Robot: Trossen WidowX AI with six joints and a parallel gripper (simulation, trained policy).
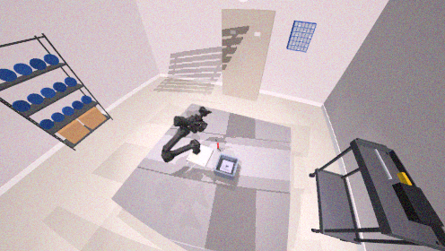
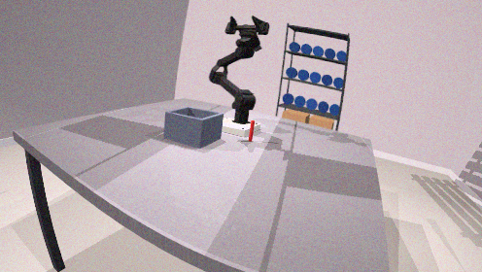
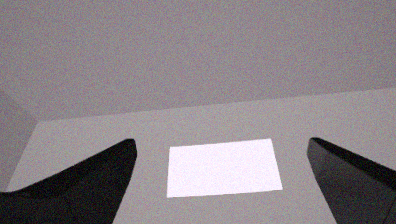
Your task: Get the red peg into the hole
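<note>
My gripper tip is 20 mm past the red peg, 110 mm to the right of it and 460 mm above it. The rest, counted from my gripper tip: blue-grey box 150 mm ahead, 30 mm to the right, 470 mm below; then plate 150 mm ahead, 30 mm to the right, 450 mm below.
</note>
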